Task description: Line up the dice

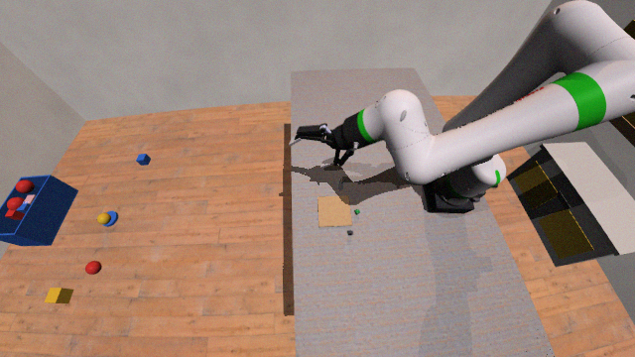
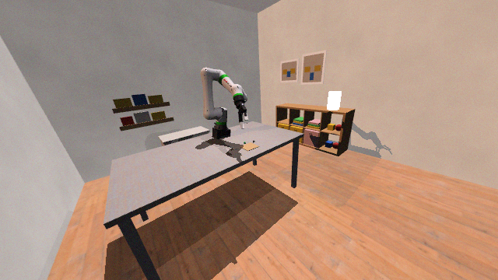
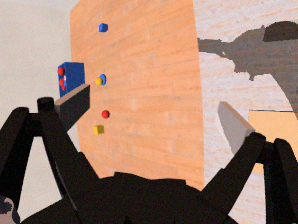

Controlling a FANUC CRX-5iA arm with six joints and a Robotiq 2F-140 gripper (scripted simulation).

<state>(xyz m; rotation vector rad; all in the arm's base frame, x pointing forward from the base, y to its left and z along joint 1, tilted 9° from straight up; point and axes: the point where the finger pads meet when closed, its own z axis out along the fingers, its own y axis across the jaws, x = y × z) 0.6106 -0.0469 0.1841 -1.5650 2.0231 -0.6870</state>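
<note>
Now: hand 270 mm above the white die, 140 mm past it and 60 mm to the left of it. Also, from my hand: black die: 270 mm below, 190 mm to the left, 170 mm behind; then green die: 270 mm below, 200 mm behind, 100 mm to the left; then tan mat: 270 mm below, 110 mm behind, 90 mm to the left.
</note>
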